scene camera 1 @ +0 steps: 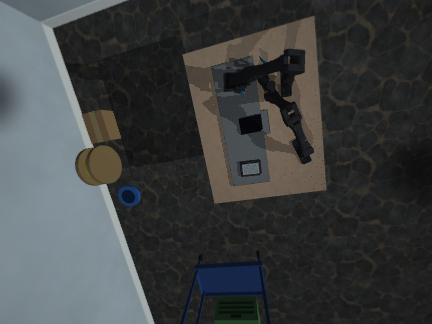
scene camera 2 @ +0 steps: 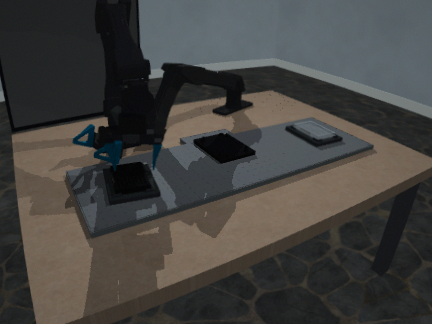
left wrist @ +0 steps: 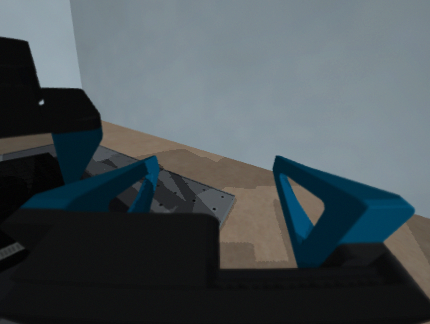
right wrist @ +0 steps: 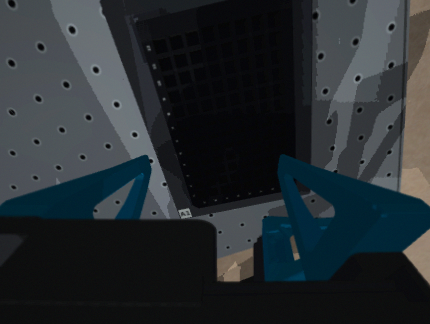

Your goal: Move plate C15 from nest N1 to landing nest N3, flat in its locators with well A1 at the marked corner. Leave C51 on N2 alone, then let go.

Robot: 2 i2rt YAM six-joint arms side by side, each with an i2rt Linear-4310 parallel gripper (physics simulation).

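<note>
A black multi-well plate [scene camera 2: 129,176] [right wrist: 235,110] lies in a dark nest [scene camera 2: 132,198] at the left end of the grey deck in scene camera 2. An A1 label [right wrist: 185,213] marks a nest corner. A black slab-like piece [scene camera 1: 250,124] [scene camera 2: 225,146] lies mid-deck, and a pale plate [scene camera 1: 250,168] [scene camera 2: 314,129] sits in the nest at the deck's other end. Nest names and plate codes are unreadable. My right gripper [scene camera 1: 241,81] [scene camera 2: 135,169] [right wrist: 214,162] is open above the black plate, fingers toward opposite sides. My left gripper [scene camera 2: 85,146] [left wrist: 215,162] is open and empty beside it.
The perforated grey deck [scene camera 1: 240,145] [scene camera 2: 180,175] lies on the wooden table [scene camera 1: 295,175] [scene camera 2: 250,230]. My two arms cross closely; one left finger shows near the right fingers in the right wrist view. A flat grey piece [scene camera 1: 265,121] adjoins the middle slab.
</note>
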